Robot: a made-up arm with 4 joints.
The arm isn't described. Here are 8 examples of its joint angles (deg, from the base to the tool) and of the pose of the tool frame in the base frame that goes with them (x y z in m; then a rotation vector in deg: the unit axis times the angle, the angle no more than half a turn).
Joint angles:
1: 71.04 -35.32 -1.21 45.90
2: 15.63 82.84 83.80 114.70
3: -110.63 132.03 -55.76 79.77
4: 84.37 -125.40 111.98 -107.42
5: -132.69 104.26 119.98 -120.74
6: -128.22 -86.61 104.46 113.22
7: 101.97 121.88 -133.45 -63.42
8: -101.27 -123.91 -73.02 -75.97
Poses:
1: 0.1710 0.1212 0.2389 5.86 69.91 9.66
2: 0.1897 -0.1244 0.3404 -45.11 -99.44 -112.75
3: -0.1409 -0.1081 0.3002 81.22 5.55 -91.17
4: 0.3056 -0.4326 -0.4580 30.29 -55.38 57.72
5: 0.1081 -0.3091 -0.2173 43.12 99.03 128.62
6: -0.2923 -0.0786 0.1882 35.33 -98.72 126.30
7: 0.2325 -0.2340 0.6028 117.54 47.60 -95.56
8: -0.2203 -0.4977 0.7983 -63.34 32.80 95.13
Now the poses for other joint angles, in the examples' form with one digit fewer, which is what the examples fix.
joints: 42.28 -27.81 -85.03 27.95
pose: 0.150 0.015 -0.104 -34.9 -34.5 13.6
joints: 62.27 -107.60 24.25 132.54
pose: 0.214 -0.250 0.080 31.7 48.3 10.4
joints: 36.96 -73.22 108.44 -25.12
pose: 0.859 -0.065 0.289 28.9 137.3 -87.4
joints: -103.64 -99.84 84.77 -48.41
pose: -0.665 -0.156 0.762 98.1 28.7 -27.8
